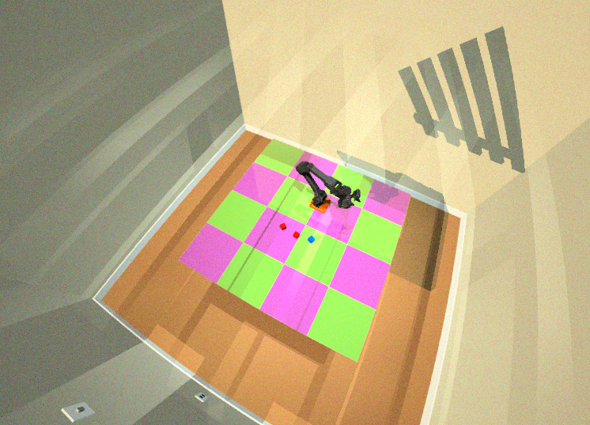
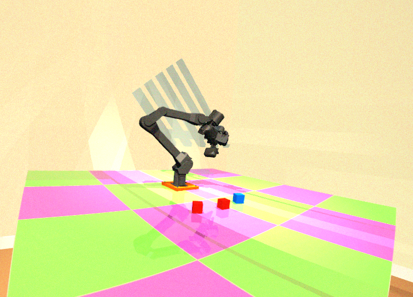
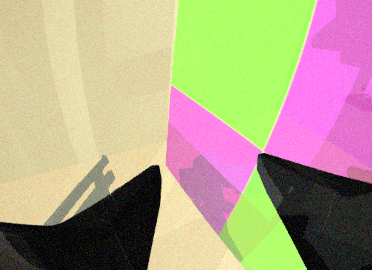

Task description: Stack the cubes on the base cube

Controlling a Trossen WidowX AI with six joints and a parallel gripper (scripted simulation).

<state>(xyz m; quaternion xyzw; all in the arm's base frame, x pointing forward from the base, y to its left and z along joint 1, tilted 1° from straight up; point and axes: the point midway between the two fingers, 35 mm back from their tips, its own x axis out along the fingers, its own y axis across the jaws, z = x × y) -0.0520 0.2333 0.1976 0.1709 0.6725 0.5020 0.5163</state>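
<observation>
Right now the red cube is 38 cm ahead of my gripper tip, 23 cm to the right of it and 17 cm below it. Also, from my gripper tip: blue base cube (34 cm ahead, 13 cm to the right, 17 cm below).
</observation>
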